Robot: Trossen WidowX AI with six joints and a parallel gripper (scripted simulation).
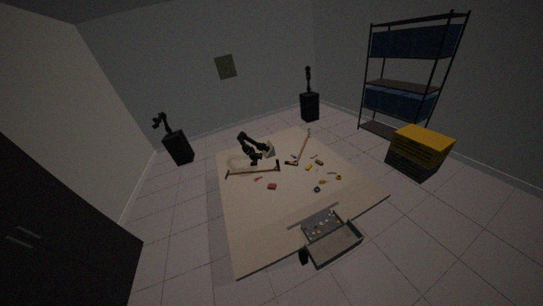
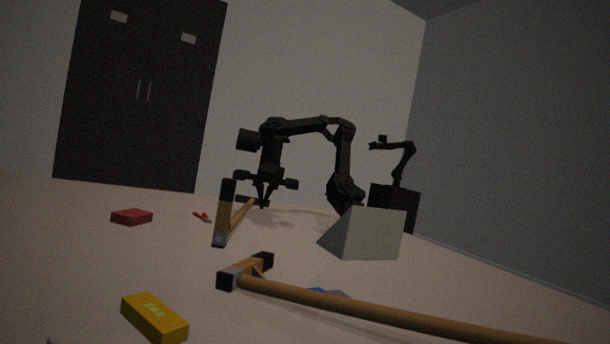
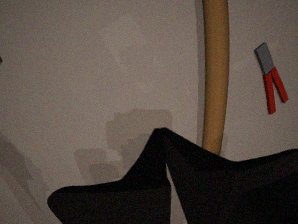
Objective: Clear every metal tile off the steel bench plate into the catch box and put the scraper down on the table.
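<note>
Right now the red clip is 150 mm ahead of my gripper tip, 30 mm to the right of it and 50 mm below it. Round my gripper tip: long scraper: 40 mm ahead, 60 mm to the right, 10 mm above; then red block: 320 mm ahead, 70 mm to the left, 40 mm below; then yellow block: 240 mm ahead, 490 mm to the left, 40 mm below.
</note>
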